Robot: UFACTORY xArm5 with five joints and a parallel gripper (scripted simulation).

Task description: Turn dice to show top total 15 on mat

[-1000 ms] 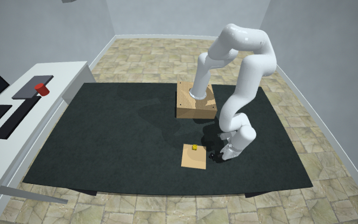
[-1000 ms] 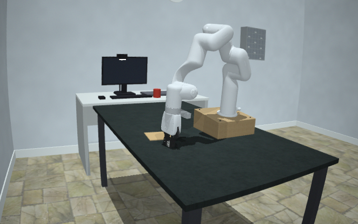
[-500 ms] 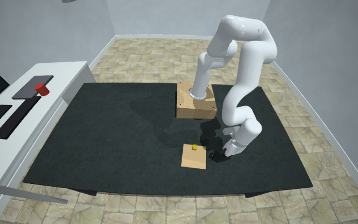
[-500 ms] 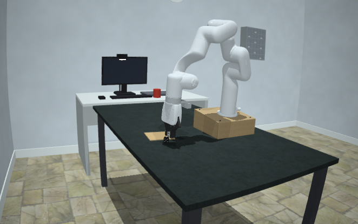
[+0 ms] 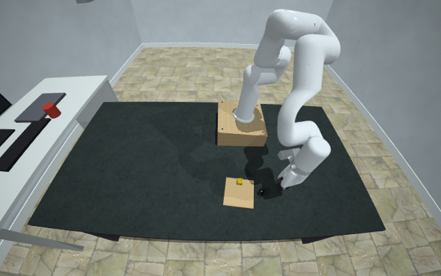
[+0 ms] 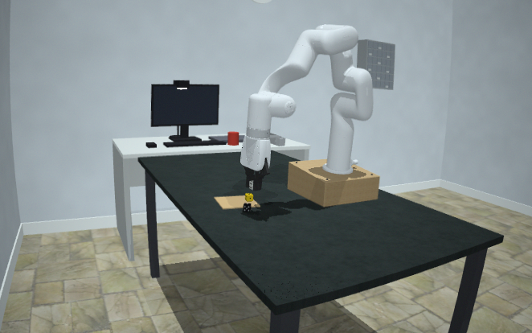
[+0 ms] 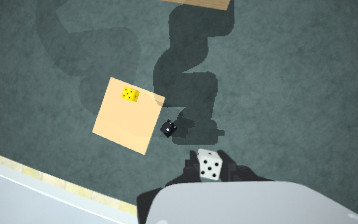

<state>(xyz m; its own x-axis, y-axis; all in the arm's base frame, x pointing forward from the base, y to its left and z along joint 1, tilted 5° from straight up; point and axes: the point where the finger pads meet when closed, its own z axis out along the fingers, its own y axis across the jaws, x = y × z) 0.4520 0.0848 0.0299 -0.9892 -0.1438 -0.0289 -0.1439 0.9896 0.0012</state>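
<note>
Right now my hand is 30 mm past the tan mat, 170 mm to the left of it and 120 mm above it. Round my hand: black die 20 mm behind, 70 mm to the right, 110 mm below; yellow die 80 mm behind, 160 mm to the right, 100 mm below; white die 10 mm below.
</note>
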